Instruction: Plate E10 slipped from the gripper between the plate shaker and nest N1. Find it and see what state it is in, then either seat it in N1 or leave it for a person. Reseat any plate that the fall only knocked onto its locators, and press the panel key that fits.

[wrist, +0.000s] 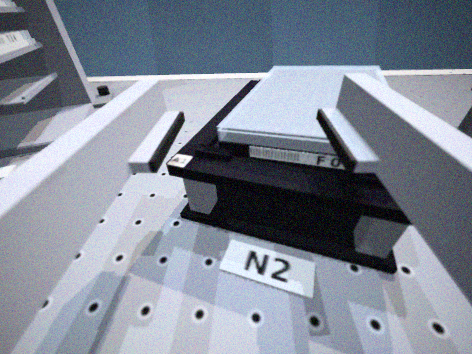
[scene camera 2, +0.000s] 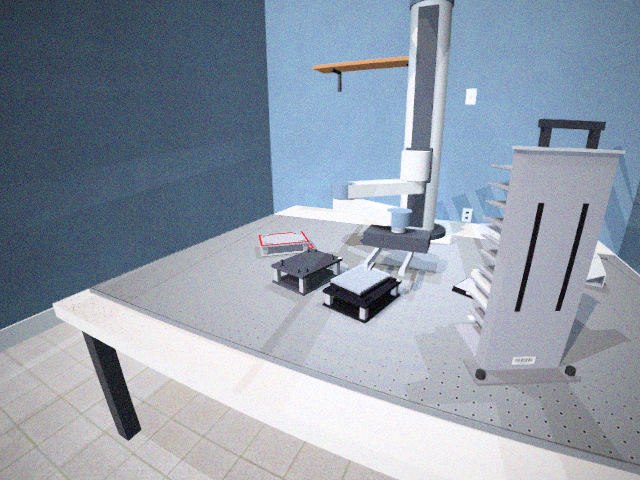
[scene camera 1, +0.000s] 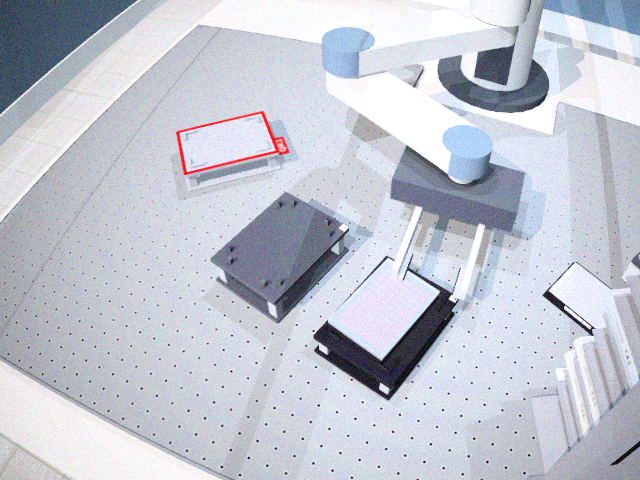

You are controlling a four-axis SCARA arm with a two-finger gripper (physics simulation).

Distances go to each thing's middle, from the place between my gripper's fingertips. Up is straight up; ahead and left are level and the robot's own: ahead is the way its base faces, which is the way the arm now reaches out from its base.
Labels:
My hand is 50 mm past the N2 sign (wrist: 291, 274), 10 mm to the left of it and 70 mm above it. Round my hand: red-edged flat plate (scene camera 1: 231, 142) (190 mm behind, 410 mm to the right, 40 mm below).

